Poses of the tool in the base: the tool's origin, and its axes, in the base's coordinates. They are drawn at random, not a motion.
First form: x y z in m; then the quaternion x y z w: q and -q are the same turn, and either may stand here.
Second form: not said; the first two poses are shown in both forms.
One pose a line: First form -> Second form
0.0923 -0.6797 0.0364 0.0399 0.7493 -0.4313 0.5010 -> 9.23 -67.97 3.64 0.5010 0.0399 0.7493 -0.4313
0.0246 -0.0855 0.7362 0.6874 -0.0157 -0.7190 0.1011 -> 2.46 -8.55 73.62 0.1011 0.6874 -0.0157 -0.7190
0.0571 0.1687 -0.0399 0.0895 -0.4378 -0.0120 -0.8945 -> 5.71 16.87 -3.99 0.8945 -0.0895 0.4378 0.0120
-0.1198 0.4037 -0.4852 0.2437 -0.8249 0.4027 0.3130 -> -11.98 40.37 -48.52 0.3130 0.2437 -0.8249 0.4027
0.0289 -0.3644 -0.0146 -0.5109 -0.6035 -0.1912 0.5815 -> 2.89 -36.44 -1.46 0.5815 -0.5109 -0.6035 -0.1912
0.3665 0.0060 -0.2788 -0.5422 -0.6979 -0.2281 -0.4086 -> 36.65 0.60 -27.88 0.4086 0.5422 0.6979 0.2281
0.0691 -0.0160 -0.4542 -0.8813 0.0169 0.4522 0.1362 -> 6.91 -1.60 -45.42 0.1362 -0.8813 0.0169 0.4522
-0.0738 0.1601 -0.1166 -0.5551 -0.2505 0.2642 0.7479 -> -7.38 16.01 -11.66 0.7479 -0.5551 -0.2505 0.2642
